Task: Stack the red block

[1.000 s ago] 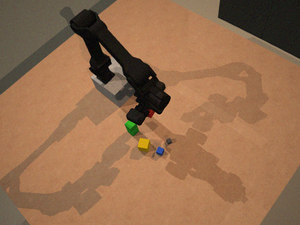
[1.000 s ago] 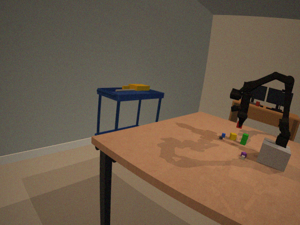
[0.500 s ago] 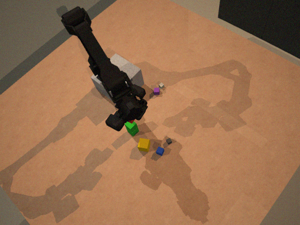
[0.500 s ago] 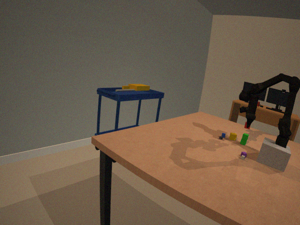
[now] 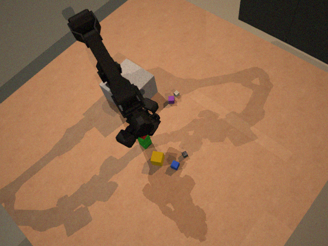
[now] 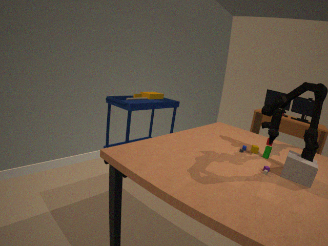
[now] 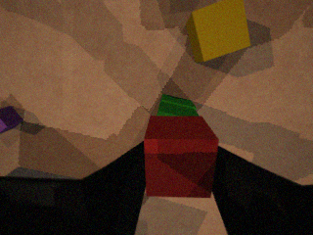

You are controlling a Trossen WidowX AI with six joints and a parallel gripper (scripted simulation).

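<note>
Right now the yellow block is 90 mm ahead of my gripper tip, 70 mm below it and 20 mm to the right of it. Round my gripper tip: red block (10 mm above); then blue block (150 mm ahead, 80 mm below); then small grey block (150 mm ahead, 80 mm below, 60 mm to the left).
</note>
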